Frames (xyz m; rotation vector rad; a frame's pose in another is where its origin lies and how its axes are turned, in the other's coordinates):
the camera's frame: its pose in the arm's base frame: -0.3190 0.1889 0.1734 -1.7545 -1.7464 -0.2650
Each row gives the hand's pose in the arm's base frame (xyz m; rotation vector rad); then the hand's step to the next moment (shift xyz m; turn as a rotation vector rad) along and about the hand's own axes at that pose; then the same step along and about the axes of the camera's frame.
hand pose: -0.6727 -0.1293 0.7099 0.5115 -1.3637 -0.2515
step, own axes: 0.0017 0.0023 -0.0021 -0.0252 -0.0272 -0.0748
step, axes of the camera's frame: 0.0029 0.0015 -0.0015 -0.0152 0.0807 0.0152
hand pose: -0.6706 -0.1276 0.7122 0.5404 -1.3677 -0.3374
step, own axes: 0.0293 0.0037 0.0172 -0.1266 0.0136 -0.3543
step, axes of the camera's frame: 0.0021 -0.0209 -0.0270 0.0679 0.3595 0.0887
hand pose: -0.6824 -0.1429 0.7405 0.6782 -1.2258 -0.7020
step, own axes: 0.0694 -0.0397 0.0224 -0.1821 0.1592 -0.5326
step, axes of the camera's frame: -0.0596 -0.0238 -0.0527 0.2320 0.5303 0.0847
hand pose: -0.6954 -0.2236 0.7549 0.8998 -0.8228 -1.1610
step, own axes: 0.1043 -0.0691 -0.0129 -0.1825 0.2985 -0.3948
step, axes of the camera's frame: -0.1239 0.0133 -0.0171 0.3284 0.4112 -0.0374
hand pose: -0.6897 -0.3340 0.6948 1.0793 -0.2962 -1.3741
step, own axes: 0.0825 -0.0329 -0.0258 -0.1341 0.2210 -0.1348
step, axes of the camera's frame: -0.0843 0.0333 0.0187 0.2199 0.1650 -0.0971
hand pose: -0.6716 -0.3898 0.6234 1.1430 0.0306 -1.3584
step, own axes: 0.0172 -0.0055 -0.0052 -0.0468 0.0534 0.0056
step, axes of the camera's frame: -0.0156 0.0078 0.0070 0.0546 0.0055 -0.0454
